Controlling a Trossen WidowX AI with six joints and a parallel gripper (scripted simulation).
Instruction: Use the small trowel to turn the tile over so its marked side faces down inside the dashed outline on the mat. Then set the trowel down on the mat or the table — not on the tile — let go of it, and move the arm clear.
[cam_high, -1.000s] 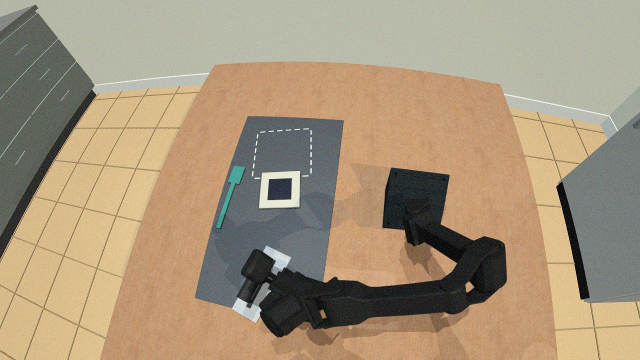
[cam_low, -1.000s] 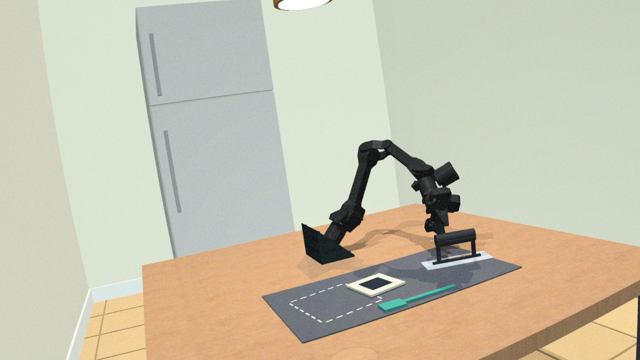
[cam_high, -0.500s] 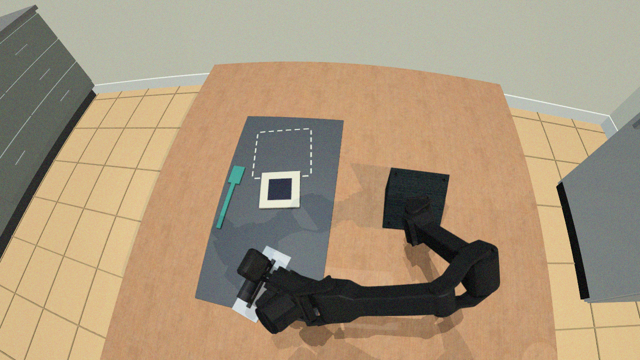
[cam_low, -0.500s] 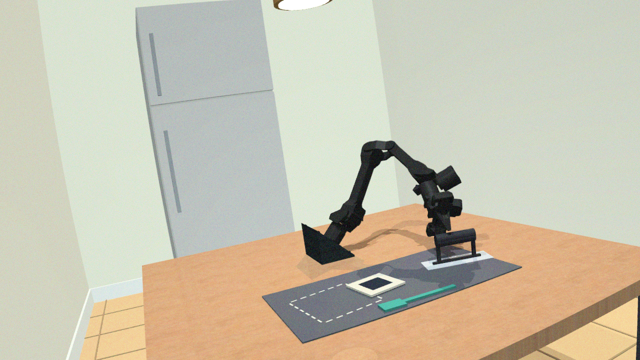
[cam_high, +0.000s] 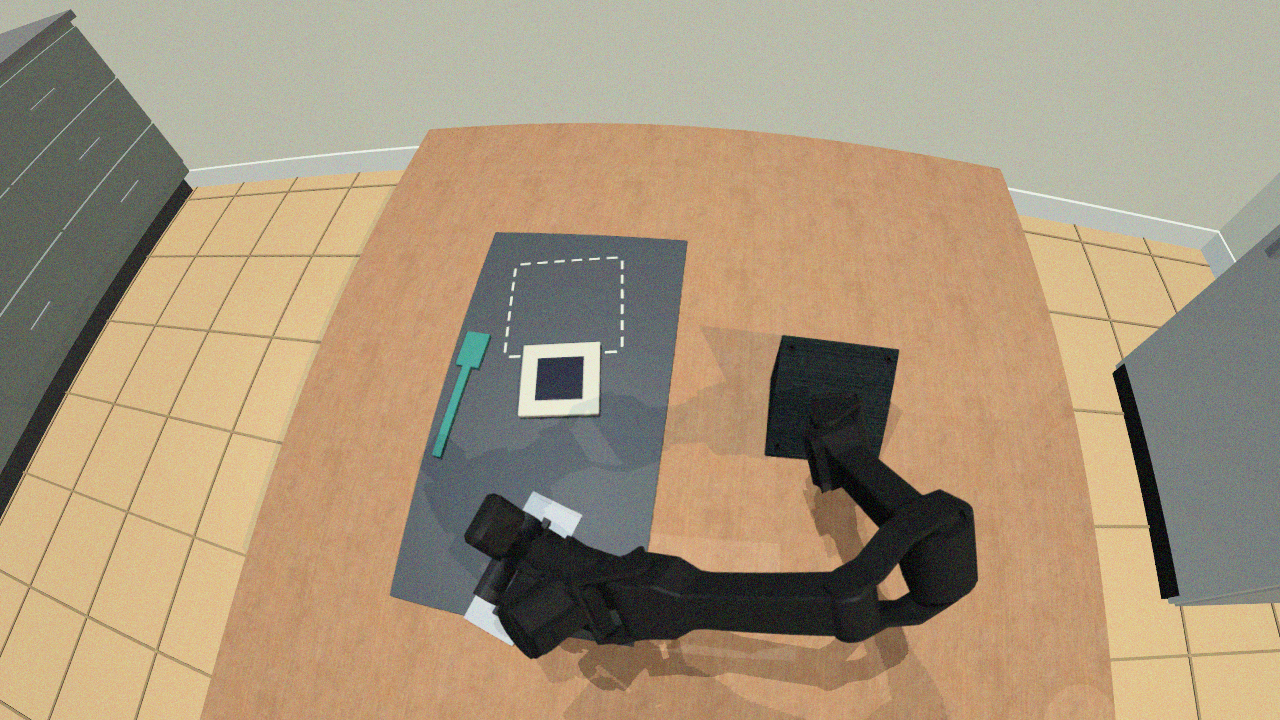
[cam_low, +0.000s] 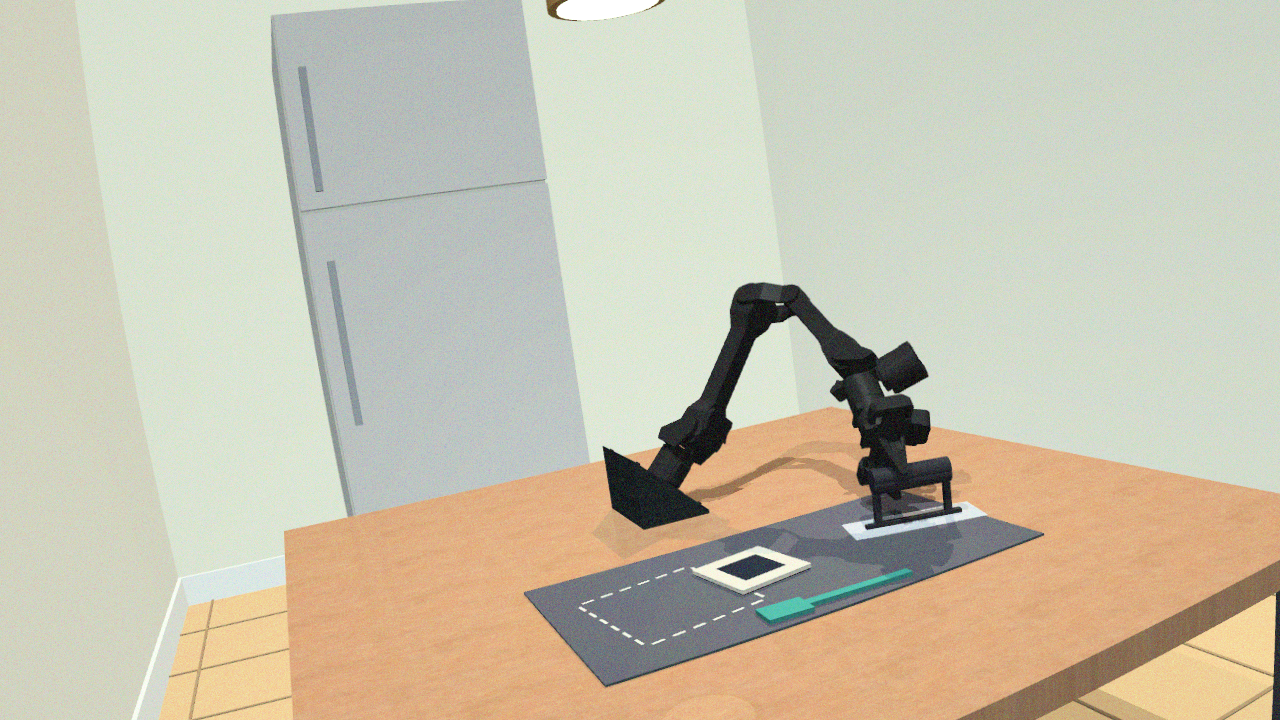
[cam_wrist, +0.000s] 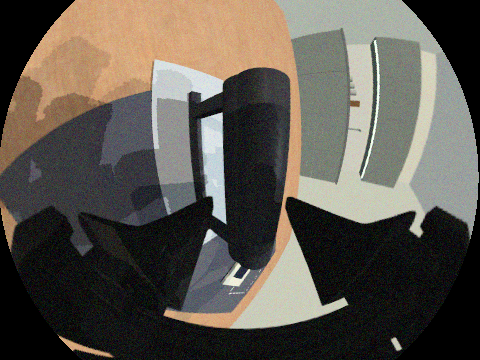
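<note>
Now: the trowel 2 cm below my gripper tip and 1 cm behind it. The rest, counted from my gripper tip: teal flat tool: 26 cm to the right, 11 cm ahead, 6 cm below; cream tile: 25 cm to the right, 6 cm below, 4 cm behind; grey mat: 22 cm to the right, 8 cm below, 2 cm behind.
</note>
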